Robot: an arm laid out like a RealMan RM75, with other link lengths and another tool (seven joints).
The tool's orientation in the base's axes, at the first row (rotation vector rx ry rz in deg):
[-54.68 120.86 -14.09]
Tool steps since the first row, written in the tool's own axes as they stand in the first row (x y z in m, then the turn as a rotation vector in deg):
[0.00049 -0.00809 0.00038 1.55 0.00 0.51]
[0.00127 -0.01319 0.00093 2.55 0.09 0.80]
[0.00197 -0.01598 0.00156 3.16 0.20 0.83]
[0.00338 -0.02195 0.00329 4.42 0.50 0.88]
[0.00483 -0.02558 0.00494 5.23 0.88 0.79]
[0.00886 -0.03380 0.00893 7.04 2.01 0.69]
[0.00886 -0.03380 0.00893 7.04 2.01 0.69]
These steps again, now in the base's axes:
[0.00453 -0.00594 0.00317 -0.25 -1.02 -1.25]
[0.00742 -0.00997 0.00469 -0.49 -1.62 -2.07]
[0.00913 -0.01232 0.00514 -0.78 -1.97 -2.50]
[0.01311 -0.01724 0.00590 -1.42 -2.64 -3.40]
[0.01573 -0.02057 0.00562 -2.02 -2.96 -3.99]
[0.02154 -0.02860 0.00437 -3.44 -3.45 -5.50]
[0.02154 -0.02860 0.00437 -3.44 -3.45 -5.50]

